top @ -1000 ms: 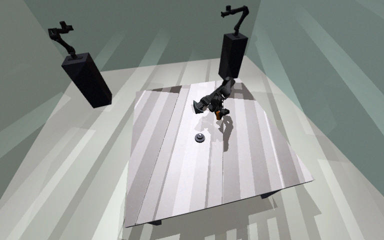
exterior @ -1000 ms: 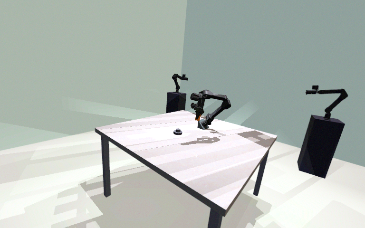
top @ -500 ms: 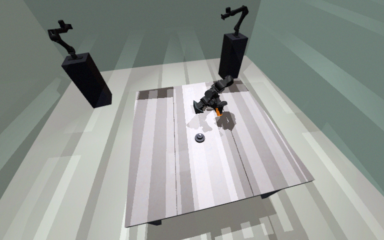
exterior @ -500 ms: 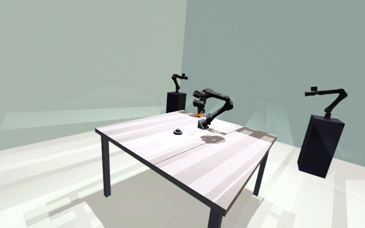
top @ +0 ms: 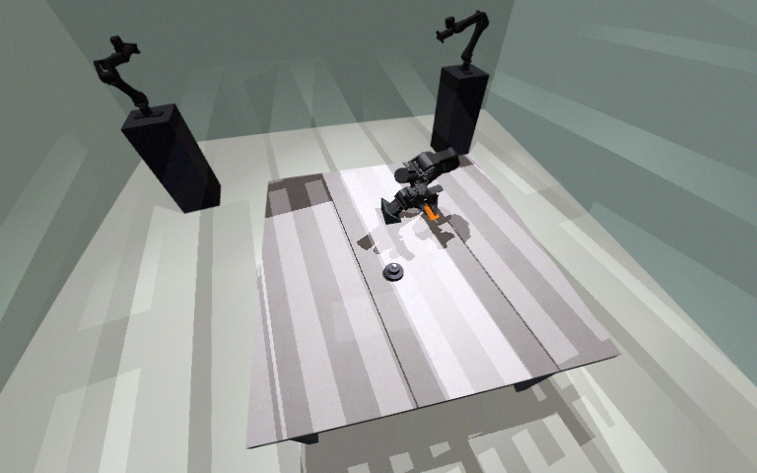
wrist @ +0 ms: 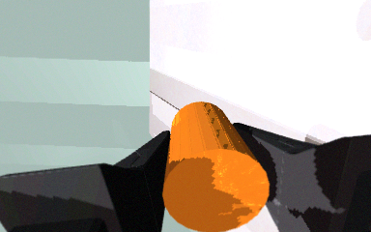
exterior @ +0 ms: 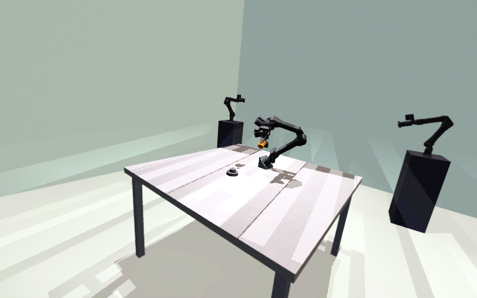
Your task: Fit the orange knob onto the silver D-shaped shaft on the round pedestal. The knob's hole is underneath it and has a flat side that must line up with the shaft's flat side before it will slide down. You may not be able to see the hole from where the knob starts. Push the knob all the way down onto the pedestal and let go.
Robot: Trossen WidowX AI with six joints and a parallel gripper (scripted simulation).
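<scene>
Now: the orange knob 3 cm behind my gripper tip and 2 cm above it. The rest, counted from my gripper tip: dark round pedestal (21 cm below, 18 cm to the right, 5 cm ahead).
</scene>
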